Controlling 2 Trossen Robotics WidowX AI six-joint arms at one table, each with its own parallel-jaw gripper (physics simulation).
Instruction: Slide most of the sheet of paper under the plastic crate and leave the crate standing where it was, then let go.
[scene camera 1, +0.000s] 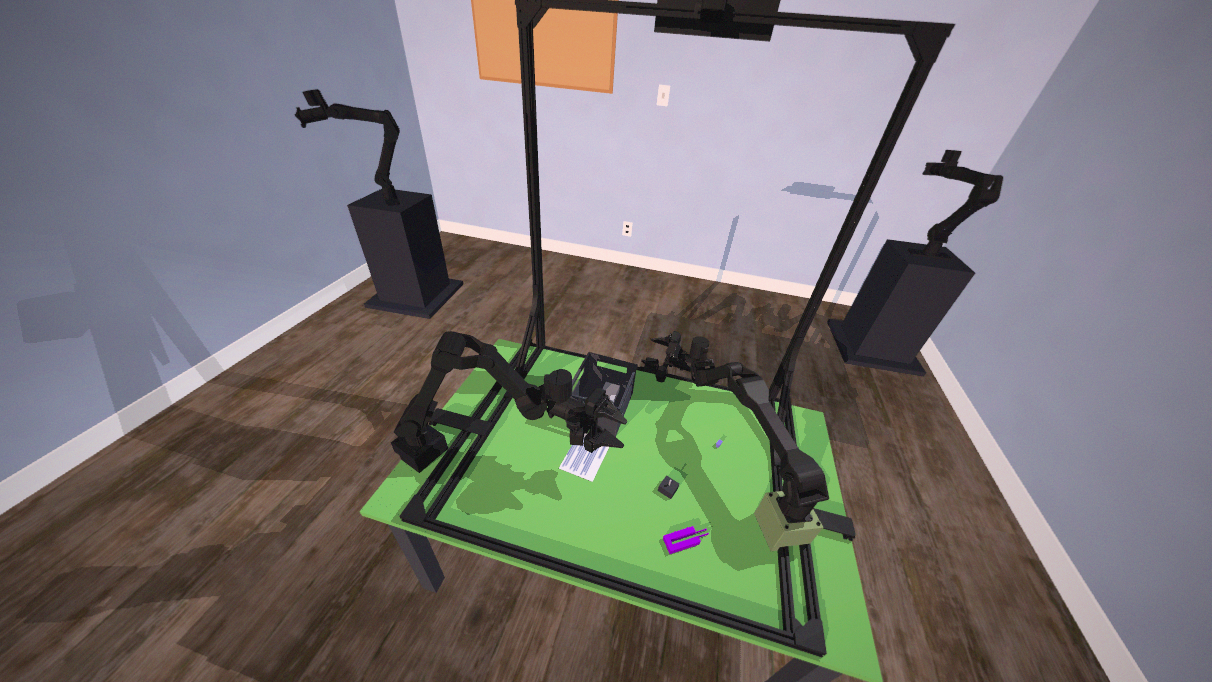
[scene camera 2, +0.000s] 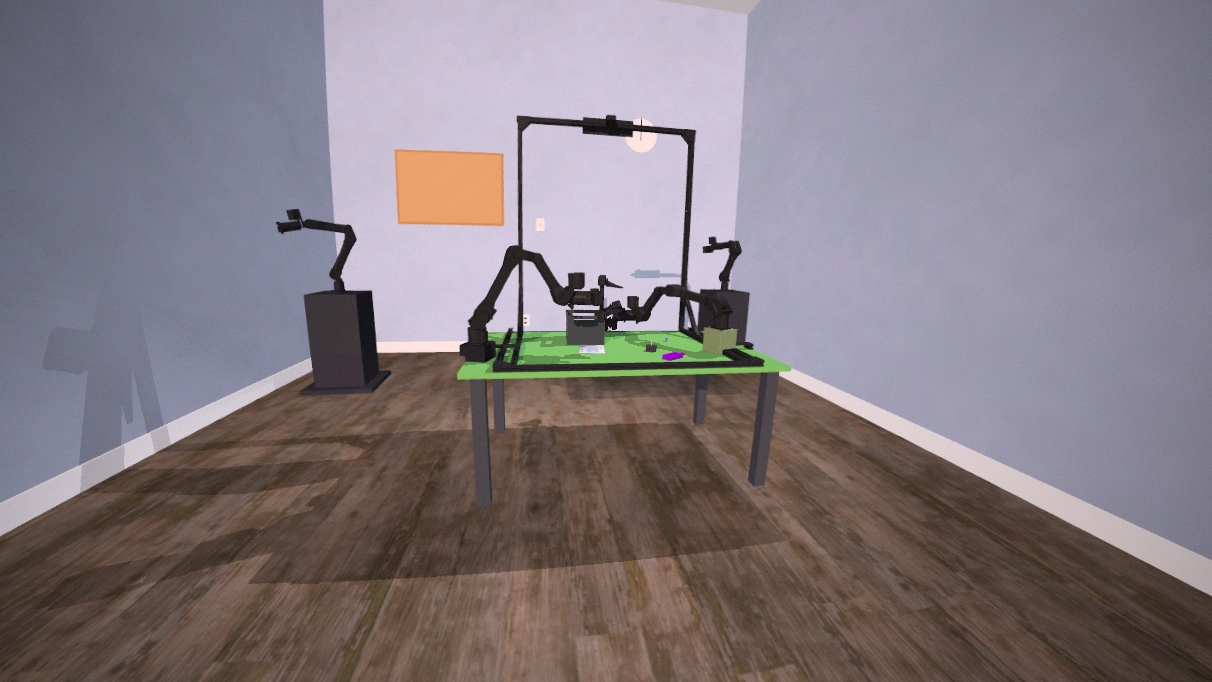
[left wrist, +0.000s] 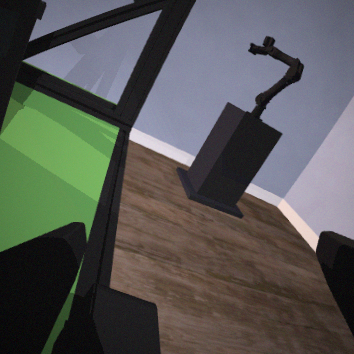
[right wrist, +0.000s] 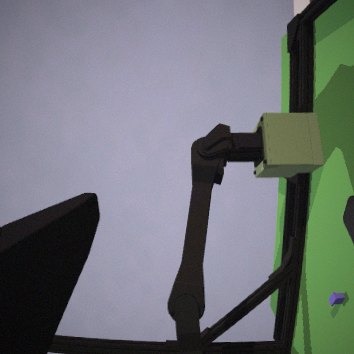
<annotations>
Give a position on a dark grey plastic crate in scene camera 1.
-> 593, 376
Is the left gripper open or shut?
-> Open.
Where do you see the left gripper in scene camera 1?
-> At 646, 349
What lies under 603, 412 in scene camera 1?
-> The right gripper.
</annotations>
